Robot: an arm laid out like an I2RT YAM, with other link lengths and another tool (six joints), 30 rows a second.
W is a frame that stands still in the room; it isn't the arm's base.
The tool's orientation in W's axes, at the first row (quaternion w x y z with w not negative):
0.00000 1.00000 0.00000 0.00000
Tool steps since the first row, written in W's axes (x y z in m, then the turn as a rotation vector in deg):
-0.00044 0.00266 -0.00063 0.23 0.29 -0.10
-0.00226 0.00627 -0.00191 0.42 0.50 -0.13
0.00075 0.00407 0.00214 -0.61 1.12 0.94
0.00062 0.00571 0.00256 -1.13 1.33 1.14
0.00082 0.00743 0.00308 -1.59 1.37 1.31
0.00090 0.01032 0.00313 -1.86 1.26 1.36
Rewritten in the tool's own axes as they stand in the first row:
-0.00044 -0.00266 0.00063 0.23 -0.29 0.10
-0.00226 -0.00627 0.00191 0.42 -0.50 0.13
0.00075 -0.00407 -0.00214 -0.61 -1.12 -0.94
0.00062 -0.00571 -0.00256 -1.13 -1.33 -1.14
0.00082 -0.00743 -0.00308 -1.59 -1.37 -1.31
0.00090 -0.01032 -0.00313 -1.86 -1.26 -1.36

